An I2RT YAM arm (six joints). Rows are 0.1 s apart.
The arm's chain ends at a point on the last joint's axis. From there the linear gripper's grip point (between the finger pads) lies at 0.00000 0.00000 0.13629 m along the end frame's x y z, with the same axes.
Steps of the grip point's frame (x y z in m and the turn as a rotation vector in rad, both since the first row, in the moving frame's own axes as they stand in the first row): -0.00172, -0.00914, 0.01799, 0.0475, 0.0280, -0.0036; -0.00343, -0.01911, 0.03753, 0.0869, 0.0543, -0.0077; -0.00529, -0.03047, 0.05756, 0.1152, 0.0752, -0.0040; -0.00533, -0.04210, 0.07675, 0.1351, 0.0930, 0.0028; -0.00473, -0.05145, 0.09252, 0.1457, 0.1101, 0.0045; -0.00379, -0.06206, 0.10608, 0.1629, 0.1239, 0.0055
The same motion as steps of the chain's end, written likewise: -0.00552, -0.00266, 0.01820, 0.0475, 0.0280, -0.0036; -0.01077, -0.00726, 0.03824, 0.0869, 0.0543, -0.0077; -0.01548, -0.01480, 0.05885, 0.1152, 0.0752, -0.0040; -0.01797, -0.02379, 0.07858, 0.1351, 0.0930, 0.0028; -0.01970, -0.03174, 0.09479, 0.1457, 0.1101, 0.0045; -0.02062, -0.04006, 0.10892, 0.1629, 0.1239, 0.0055
